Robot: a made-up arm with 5 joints.
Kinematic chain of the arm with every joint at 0, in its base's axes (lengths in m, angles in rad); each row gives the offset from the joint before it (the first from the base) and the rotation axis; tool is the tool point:
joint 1: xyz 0 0 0.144 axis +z
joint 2: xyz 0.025 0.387 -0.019 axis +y
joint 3: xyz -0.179 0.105 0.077 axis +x
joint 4: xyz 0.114 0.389 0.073 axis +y
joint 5: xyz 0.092 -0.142 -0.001 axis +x
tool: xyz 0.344 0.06 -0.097
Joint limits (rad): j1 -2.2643..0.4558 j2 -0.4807..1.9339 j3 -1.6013..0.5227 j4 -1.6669..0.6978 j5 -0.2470..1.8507
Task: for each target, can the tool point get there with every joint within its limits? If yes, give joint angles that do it. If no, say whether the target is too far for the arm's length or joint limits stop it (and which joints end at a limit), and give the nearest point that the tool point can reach.
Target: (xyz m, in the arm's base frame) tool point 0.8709 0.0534 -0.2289
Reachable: yes | joints -1.3807 1.2877 -0.7032 -0.3623 0.4692
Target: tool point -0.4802 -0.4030 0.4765
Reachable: no: joint limits stop it (at a limit: joint 1, joint 3, joint 4, joint 5) | nearest point -0.0148 -0.7648 0.4650 | short by 0.590 m
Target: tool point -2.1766 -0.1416 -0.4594
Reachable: no: too far | nearest point -0.6233 0.4244 -0.1079 | short by 1.690 m
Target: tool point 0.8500 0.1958 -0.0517
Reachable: yes | joints -0.8916 0.1005 -0.8578 -0.0978 0.7000
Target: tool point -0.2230 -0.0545 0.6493
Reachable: no: joint limits stop it (at a limit: joint 1, joint 3, joint 4, joint 5) | nearest point -0.4445 0.3139 0.7264 | short by 0.437 m
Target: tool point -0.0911 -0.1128 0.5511
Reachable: no: joint limits stop it (at a limit: joint 1, joint 3, joint 4, joint 5) | nearest point 0.2359 -0.4633 0.7660 | short by 0.525 m
